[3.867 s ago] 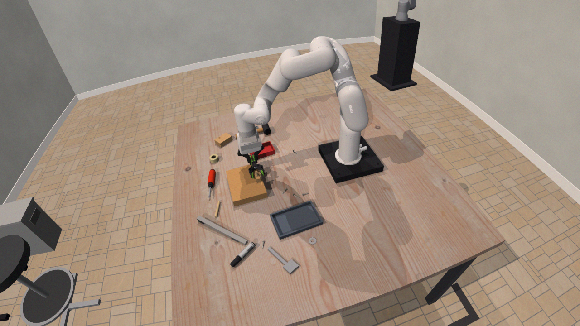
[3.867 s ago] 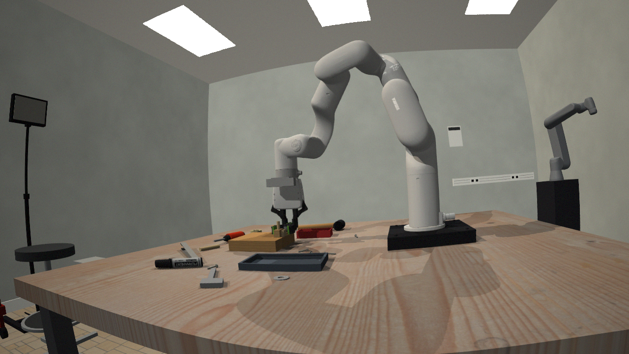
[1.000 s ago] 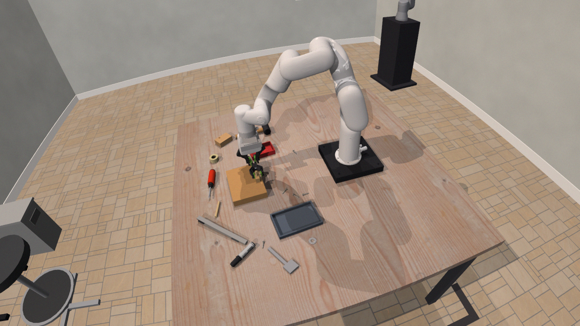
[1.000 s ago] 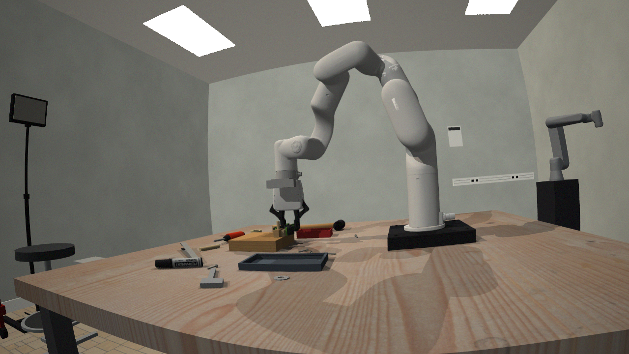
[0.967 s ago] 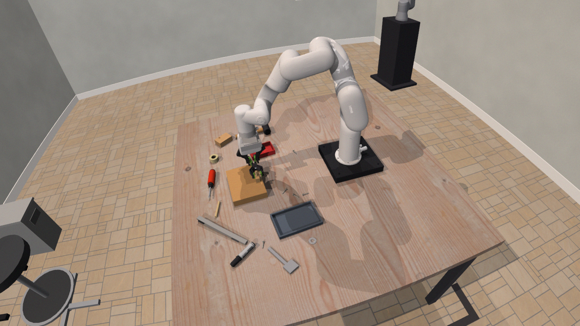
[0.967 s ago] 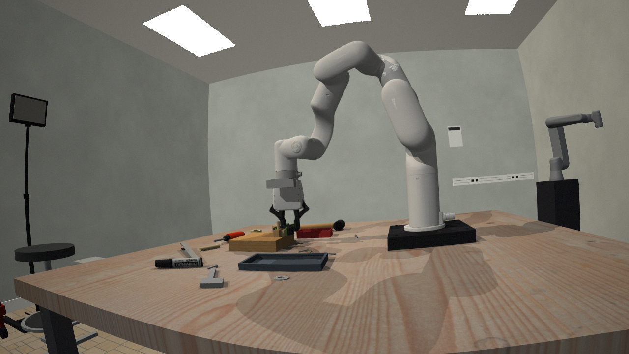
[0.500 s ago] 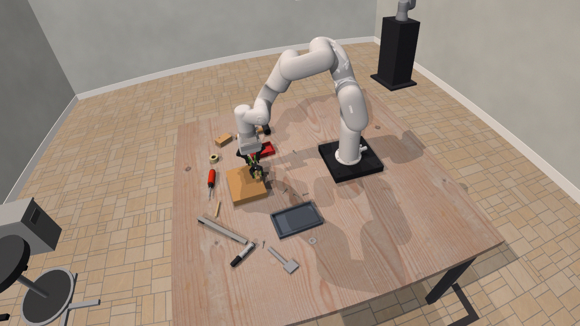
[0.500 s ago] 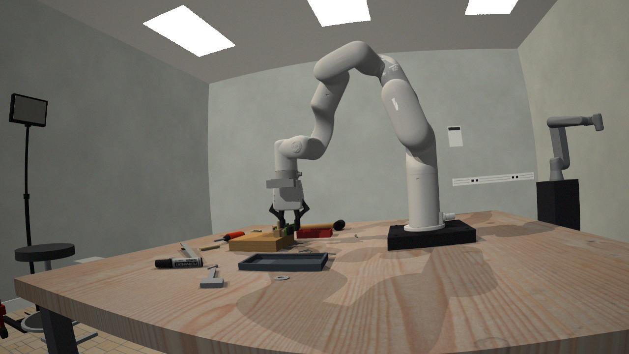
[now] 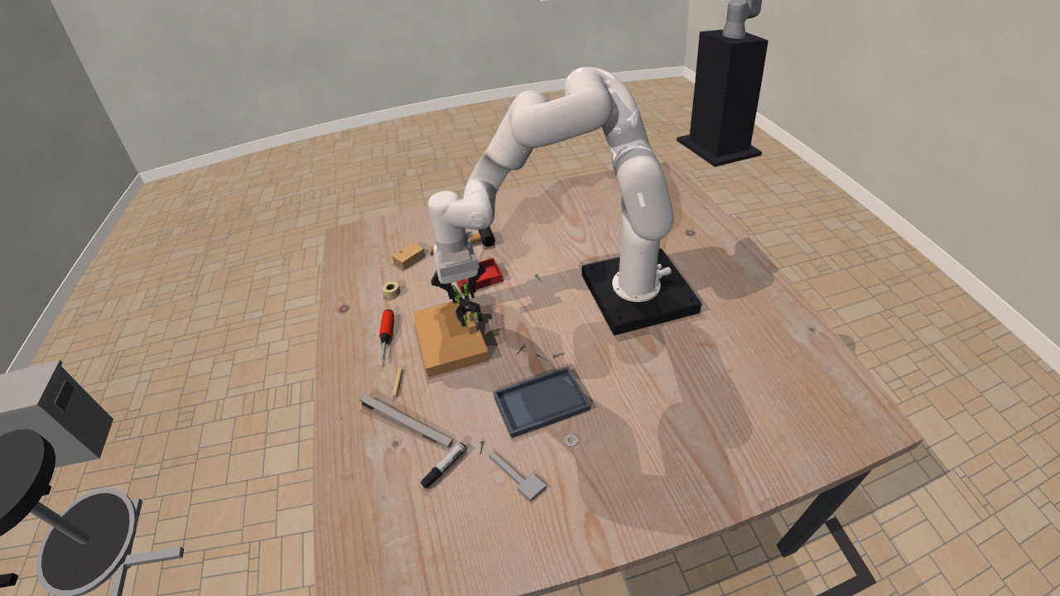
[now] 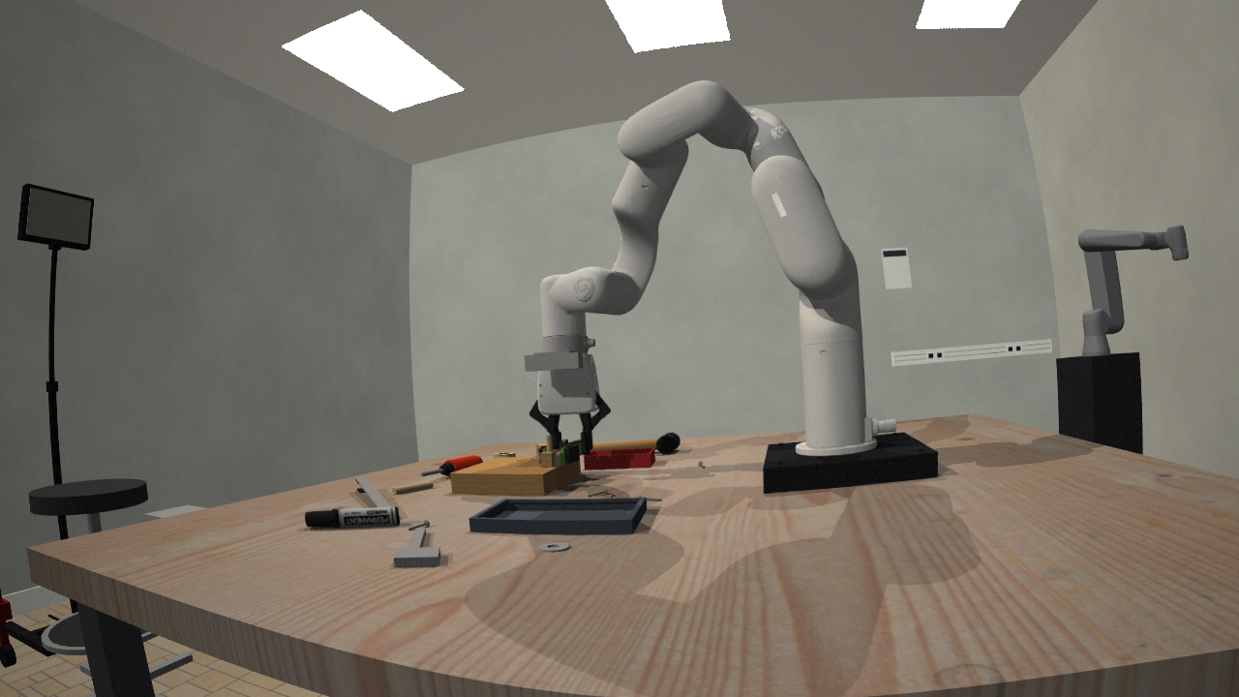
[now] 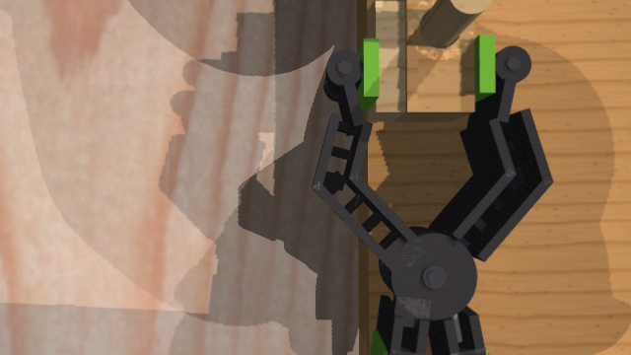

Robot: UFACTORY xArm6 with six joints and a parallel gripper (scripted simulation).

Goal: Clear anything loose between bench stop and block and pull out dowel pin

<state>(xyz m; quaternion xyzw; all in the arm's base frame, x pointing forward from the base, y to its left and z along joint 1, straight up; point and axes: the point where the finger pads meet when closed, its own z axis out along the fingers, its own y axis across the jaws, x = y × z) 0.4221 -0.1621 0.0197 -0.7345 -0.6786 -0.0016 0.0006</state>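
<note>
My gripper is now 1 cm short of the dowel pin and 11 cm to the right of it. Also, from my hand: small wooden block 1 cm ahead, 11 cm to the left, 1 cm below; red tray 7 cm behind, 9 cm to the right, 5 cm below; orange bench board 7 cm ahead, 10 cm to the left, 3 cm below.
</note>
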